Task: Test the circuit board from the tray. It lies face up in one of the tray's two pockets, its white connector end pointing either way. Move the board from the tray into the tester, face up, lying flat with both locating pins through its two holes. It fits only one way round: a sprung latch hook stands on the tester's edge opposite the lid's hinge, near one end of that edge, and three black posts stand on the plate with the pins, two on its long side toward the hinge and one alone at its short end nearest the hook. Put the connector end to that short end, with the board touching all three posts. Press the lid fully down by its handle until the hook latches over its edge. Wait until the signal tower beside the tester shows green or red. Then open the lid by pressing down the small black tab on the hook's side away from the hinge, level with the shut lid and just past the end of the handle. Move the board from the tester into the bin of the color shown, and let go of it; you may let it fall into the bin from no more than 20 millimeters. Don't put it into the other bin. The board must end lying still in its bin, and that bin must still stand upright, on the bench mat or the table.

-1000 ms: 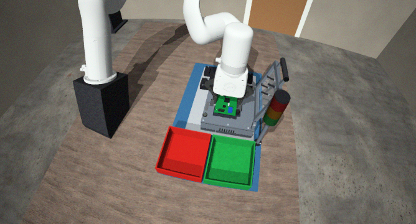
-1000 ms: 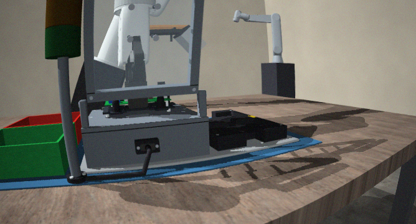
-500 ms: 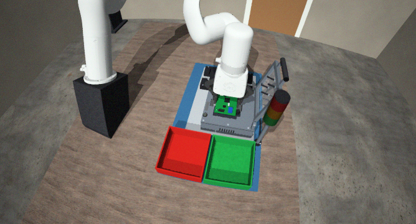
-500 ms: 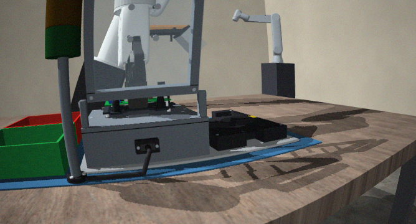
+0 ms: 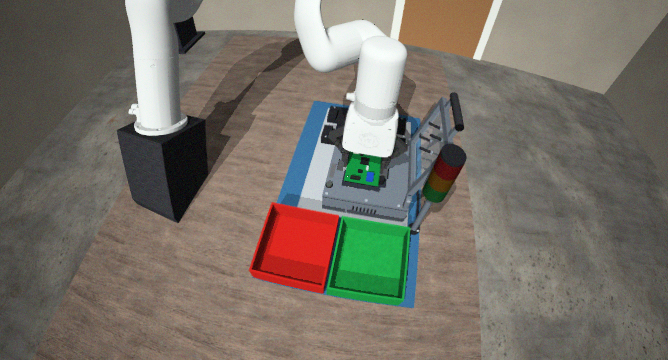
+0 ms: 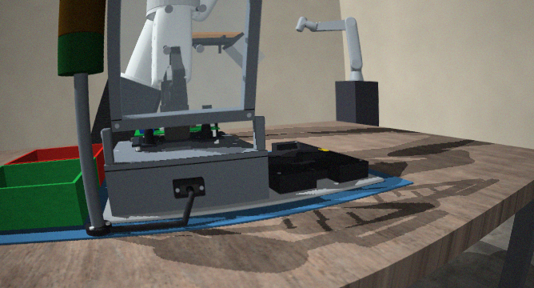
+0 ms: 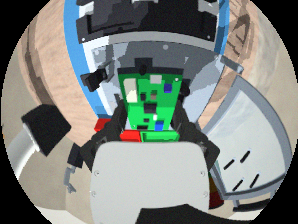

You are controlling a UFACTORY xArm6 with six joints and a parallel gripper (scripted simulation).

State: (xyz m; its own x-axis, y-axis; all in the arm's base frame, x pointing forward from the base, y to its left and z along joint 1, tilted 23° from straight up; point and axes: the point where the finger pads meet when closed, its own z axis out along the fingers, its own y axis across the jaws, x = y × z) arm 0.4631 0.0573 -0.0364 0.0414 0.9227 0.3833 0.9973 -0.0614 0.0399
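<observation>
Now: hand right at the green circuit board. Also, from my hand: plate (1 cm to the left, 1 cm below, 1 cm ahead); then clear lid (12 cm ahead, 10 cm above, 1 cm to the right); then green bin (20 cm to the right, 7 cm below, 4 cm ahead).
</observation>
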